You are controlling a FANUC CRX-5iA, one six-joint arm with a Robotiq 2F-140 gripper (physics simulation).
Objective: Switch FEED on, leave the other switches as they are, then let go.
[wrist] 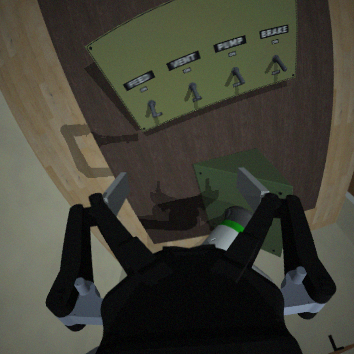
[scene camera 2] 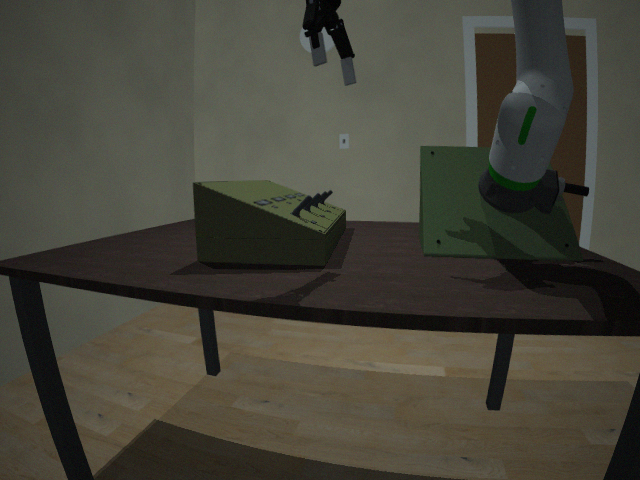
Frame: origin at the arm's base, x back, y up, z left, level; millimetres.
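Seen in the pictures: gripper, fingertip midpoint: (wrist: 182, 179) (scene camera 2: 336, 74); arm's base, origin of the base link: (wrist: 242, 220) (scene camera 2: 508, 189).
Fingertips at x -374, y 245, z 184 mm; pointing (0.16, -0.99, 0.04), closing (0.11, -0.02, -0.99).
Note:
Offsets run from my fingertips to a thing's middle. Level surfaces: height alone.
The green sloped switch panel {dx -176, dy -326, dz -86 mm} (scene camera 2: 258, 232) (wrist: 210, 30) stands on the table. In the wrist view its FEED lever {dx -51, dy -277, dz +69 mm} (wrist: 153, 108) is at the left end, below the FEED label {dx -132, dy -272, dz +88 mm} (wrist: 139, 80). The VENT lever {dx -79, dy -277, dz -48 mm} (wrist: 194, 92), PUMP lever {dx -108, dy -277, dz -165 mm} (wrist: 238, 76) and BRAKE lever {dx -136, dy -277, dz -281 mm} (wrist: 279, 63) follow to the right. All the levers lean much alike, with small ON labels above them; the labels at their lower ends are too blurred to read. My gripper (scene camera 2: 334, 70) (wrist: 182, 179) is open and empty, high above the table and apart from the panel and its levers.
A green slanted board (scene camera 2: 449, 201) (wrist: 240, 167) stands beside the panel, with the grey arm's lower part (scene camera 2: 522, 139) in front of it. The dark table {dy -386 mm} (scene camera 2: 392, 289) (wrist: 165, 155) carries both. A wall with a door lies behind.

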